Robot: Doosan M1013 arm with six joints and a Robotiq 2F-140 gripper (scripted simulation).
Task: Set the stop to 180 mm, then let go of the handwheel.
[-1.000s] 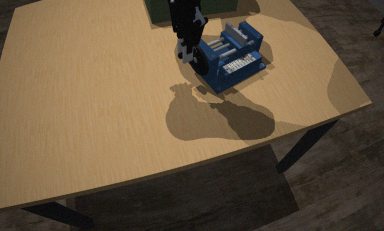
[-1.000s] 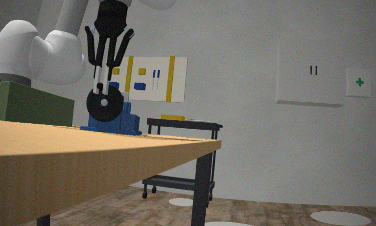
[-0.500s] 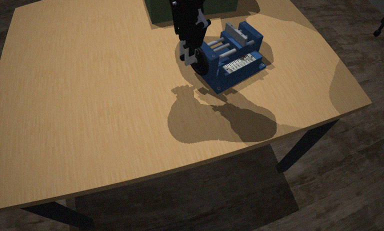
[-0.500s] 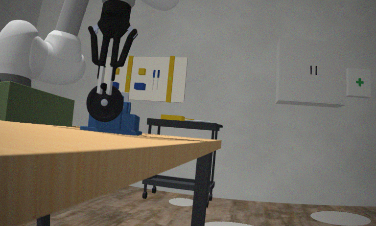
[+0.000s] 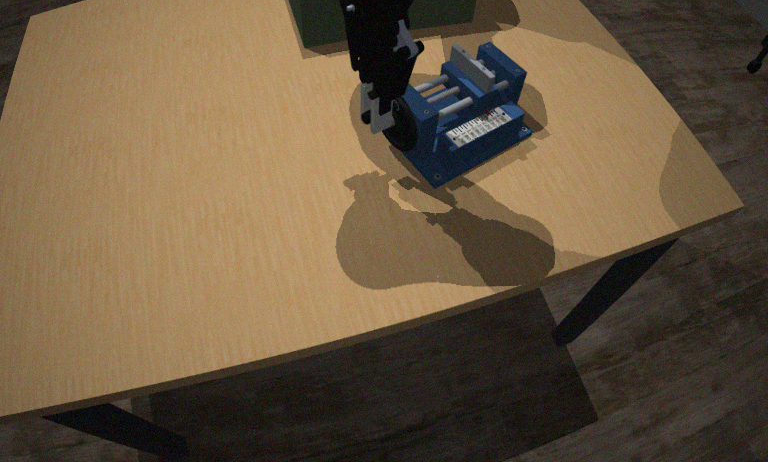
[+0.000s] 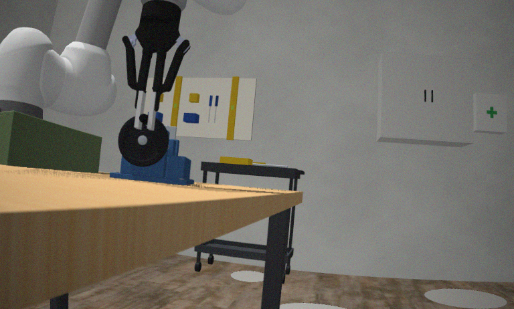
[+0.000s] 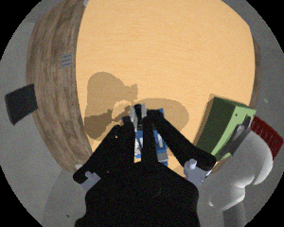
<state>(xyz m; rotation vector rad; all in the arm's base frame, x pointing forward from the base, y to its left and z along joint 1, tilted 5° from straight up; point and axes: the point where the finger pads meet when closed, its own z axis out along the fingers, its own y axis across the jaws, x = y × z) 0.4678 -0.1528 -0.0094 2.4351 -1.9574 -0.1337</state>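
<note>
Now: the handwheel 1 cm behind my hand, 2 cm to the left of it and 2 cm below it. From my hand the other things lie so: stop plate 3 cm behind, 17 cm to the left, 4 cm below.
</note>
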